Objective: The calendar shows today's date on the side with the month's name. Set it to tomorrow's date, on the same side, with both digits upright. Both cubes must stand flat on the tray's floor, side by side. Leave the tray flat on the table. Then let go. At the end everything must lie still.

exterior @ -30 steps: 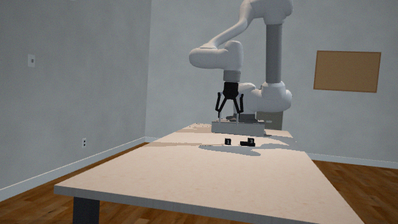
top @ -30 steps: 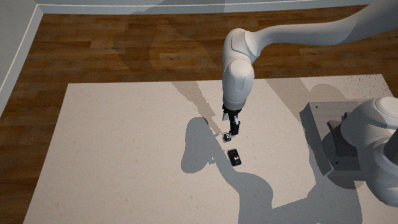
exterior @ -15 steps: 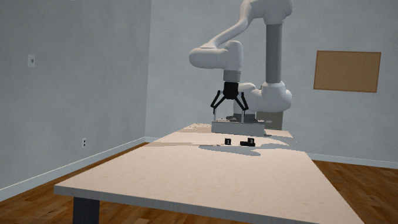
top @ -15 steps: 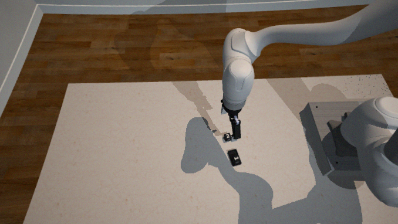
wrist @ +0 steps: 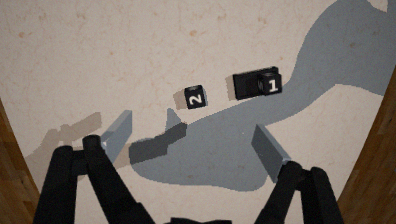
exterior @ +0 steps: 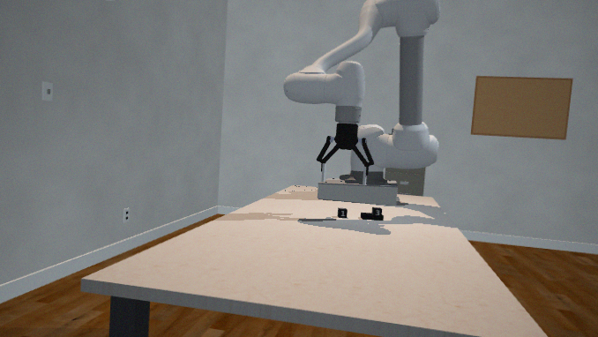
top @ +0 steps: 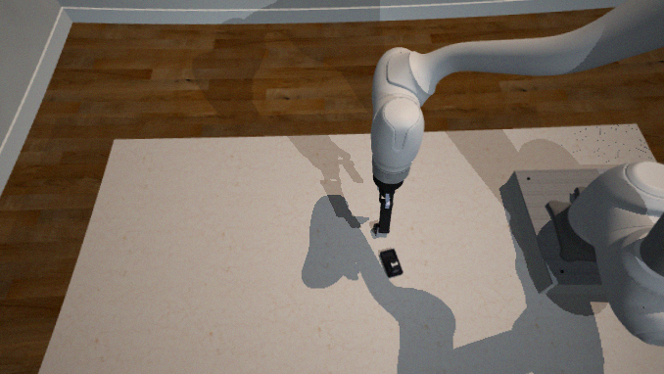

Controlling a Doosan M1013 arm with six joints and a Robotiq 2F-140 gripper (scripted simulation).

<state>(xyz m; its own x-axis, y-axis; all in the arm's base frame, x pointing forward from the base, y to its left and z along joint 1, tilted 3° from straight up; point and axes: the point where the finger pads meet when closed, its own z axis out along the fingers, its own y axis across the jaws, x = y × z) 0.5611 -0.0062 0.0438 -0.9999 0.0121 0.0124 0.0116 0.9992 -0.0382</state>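
The black cube is 12 cm below my hand. Also, from my hand: black tray: 12 cm below, 10 cm to the left, 4 cm behind.
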